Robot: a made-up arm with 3 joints.
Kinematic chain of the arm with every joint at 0, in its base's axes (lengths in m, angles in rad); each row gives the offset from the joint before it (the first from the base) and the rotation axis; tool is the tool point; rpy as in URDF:
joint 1: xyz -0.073 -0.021 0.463 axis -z
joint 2: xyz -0.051 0 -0.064 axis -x
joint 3: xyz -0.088 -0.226 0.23 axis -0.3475 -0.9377 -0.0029
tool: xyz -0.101 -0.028 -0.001 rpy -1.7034 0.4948 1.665
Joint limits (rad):
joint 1: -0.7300..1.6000
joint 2: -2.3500..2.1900
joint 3: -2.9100..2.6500
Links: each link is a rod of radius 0.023 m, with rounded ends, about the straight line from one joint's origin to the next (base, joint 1, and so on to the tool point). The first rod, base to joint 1, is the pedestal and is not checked.
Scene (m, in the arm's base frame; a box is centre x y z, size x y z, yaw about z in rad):
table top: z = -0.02
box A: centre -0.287 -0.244 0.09 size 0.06 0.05 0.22 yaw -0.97
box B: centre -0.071 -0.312 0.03 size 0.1 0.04 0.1 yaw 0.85
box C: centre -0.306 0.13 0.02 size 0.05 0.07 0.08 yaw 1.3
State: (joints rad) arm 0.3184 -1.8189 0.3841
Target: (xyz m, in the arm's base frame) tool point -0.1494 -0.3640 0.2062
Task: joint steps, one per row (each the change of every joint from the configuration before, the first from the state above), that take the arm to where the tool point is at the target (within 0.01 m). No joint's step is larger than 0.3 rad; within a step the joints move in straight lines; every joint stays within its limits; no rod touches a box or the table.
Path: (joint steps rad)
1: -0.2097 -0.1062 0.2488
2: -0.2097 -0.1062 0.2488
3: -0.2096 -0.1063 0.2489
4: -0.2097 -0.1062 0.2488
5: -0.2097 -0.1062 0.2488
6: 0.0434 0.2101 -0.2561
7: 0.0434 0.2101 -0.2561
8: 0.0433 0.2101 -0.2561
9: 0.0434 0.2101 -0.2560
10: 0.0434 0.2101 -0.2561

